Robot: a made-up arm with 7 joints. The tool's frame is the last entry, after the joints. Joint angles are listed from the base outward.
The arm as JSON. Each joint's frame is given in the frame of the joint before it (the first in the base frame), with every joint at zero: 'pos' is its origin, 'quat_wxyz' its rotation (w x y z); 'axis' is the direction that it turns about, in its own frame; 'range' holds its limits. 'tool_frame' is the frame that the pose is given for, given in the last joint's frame.
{
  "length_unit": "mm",
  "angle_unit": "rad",
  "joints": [
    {
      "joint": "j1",
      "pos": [
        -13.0,
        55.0,
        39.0
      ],
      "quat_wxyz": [
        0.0,
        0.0,
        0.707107,
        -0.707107
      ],
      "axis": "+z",
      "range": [
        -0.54,
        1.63
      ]
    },
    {
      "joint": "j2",
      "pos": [
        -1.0,
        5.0,
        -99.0
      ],
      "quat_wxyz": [
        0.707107,
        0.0,
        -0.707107,
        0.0
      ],
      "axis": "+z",
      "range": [
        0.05,
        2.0
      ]
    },
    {
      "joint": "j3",
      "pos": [
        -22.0,
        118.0,
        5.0
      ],
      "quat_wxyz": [
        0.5,
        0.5,
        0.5,
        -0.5
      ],
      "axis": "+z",
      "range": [
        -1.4,
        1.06
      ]
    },
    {
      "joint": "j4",
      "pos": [
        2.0,
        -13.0,
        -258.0
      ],
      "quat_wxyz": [
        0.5,
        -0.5,
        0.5,
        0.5
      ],
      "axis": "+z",
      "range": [
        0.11,
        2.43
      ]
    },
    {
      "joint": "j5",
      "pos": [
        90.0,
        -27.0,
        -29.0
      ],
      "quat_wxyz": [
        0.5,
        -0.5,
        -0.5,
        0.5
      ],
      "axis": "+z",
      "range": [
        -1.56,
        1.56
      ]
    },
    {
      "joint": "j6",
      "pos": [
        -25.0,
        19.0,
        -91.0
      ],
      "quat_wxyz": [
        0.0,
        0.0,
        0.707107,
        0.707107
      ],
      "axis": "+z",
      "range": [
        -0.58,
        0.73
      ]
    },
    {
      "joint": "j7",
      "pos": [
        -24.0,
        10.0,
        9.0
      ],
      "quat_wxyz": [
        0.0,
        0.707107,
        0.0,
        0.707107
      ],
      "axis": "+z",
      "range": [
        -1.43,
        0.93
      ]
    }
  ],
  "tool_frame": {
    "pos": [
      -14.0,
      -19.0,
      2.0
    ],
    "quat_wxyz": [
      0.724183,
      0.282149,
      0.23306,
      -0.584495
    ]
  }
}
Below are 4 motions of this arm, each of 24 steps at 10 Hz.
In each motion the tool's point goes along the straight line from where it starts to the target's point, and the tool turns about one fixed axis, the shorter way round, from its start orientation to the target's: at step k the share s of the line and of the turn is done. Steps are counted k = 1, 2, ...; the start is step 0. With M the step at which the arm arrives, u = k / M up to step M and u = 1 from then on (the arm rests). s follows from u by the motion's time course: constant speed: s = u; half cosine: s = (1 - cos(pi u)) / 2; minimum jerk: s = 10 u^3 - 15 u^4 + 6 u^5.
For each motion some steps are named. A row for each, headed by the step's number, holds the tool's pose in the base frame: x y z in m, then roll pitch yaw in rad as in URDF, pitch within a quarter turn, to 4 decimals.
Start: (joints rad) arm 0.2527 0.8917 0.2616 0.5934 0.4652 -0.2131 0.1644
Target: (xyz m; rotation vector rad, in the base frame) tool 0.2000 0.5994 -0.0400 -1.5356 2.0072 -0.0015
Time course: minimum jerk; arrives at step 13
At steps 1, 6, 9, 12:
1: 0.0873 0.6127 -0.2102 2.9663 -0.8710 -2.5280
6: 0.1353 0.6071 -0.1377 3.0953 -0.2493 -2.2613
9: 0.1804 0.6017 -0.0696 -2.9220 0.2820 -1.9399
12: 0.1995 0.5995 -0.0407 -2.7408 0.4707 -1.7414

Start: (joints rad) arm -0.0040 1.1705 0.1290 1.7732 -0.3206 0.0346 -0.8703
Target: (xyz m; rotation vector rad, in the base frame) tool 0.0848 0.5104 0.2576 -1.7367 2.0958 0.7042
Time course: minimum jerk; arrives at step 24
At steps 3, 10, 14, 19, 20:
3: 0.1545 0.5291 -0.0226 2.3859 0.5059 -2.3294
10: 0.1311 0.5228 0.0715 2.5656 0.5559 -2.1655
14: 0.1094 0.5170 0.1589 2.7427 0.5783 -2.0028
19: 0.0894 0.5116 0.2392 2.9085 0.5770 -1.8501
20: 0.0873 0.5111 0.2475 2.9255 0.5756 -1.8345

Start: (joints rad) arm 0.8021 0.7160 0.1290 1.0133 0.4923 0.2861 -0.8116
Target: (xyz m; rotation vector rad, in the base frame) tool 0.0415 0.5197 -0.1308 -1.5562 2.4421 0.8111
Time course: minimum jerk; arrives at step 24
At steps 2, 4, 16, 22, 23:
2: 0.3073 0.5414 -0.0917 -2.8012 -0.6746 -2.2630
4: 0.2991 0.5407 -0.0929 -2.8342 -0.6453 -2.2416
16: 0.0976 0.5243 -0.1225 2.8791 0.1661 -2.0577
22: 0.0429 0.5198 -0.1306 2.7364 0.3915 -2.0890
23: 0.0417 0.5197 -0.1308 2.7331 0.3963 -2.0901

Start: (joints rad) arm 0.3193 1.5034 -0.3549 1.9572 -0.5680 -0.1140 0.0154
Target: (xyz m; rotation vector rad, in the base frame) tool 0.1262 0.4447 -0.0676 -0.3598 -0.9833 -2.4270
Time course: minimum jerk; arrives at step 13
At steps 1, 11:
1: 0.1423 0.4973 0.0867 1.1523 0.0756 -2.8842
11: 0.1267 0.4462 -0.0632 0.7008 -0.4120 -2.7621

